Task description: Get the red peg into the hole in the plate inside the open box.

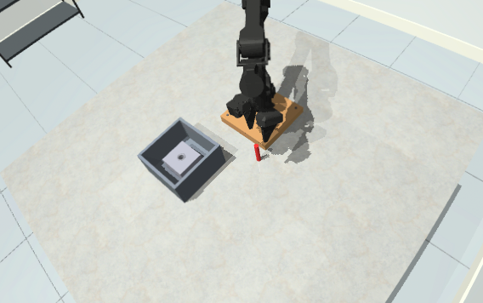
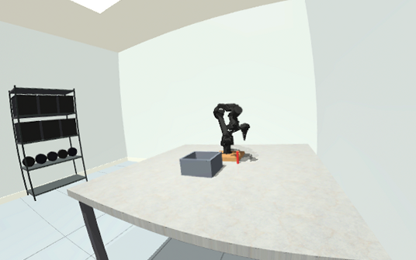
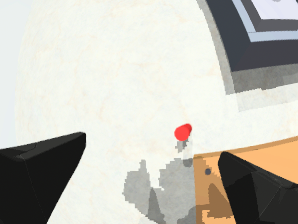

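The red peg is 10 mm ahead of my gripper tip, 10 mm to the right of it and 100 mm below it. The rest, counted from my gripper tip: plate 190 mm ahead, 170 mm to the right, 90 mm below; then grey box 190 mm ahead, 170 mm to the right, 110 mm below.
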